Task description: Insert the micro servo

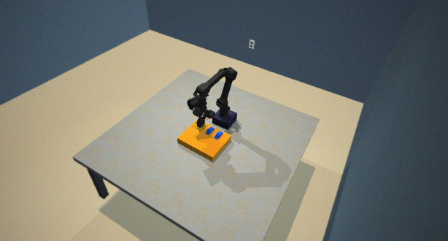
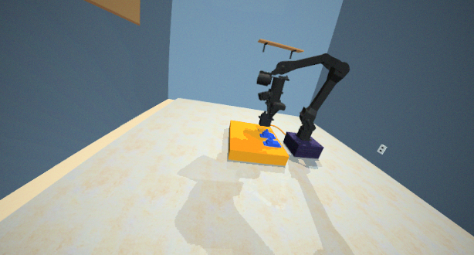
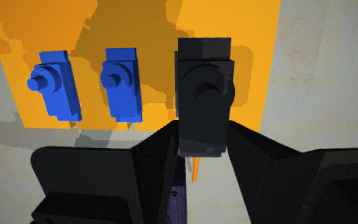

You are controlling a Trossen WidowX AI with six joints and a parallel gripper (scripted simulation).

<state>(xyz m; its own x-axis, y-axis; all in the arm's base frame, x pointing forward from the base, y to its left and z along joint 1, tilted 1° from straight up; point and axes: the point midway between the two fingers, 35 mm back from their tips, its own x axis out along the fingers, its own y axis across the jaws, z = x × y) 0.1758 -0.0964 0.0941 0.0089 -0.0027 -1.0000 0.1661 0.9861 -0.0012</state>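
Now: the deck 130 mm ahead of my gripper tip, 100 mm below it and 50 mm to the left of it.
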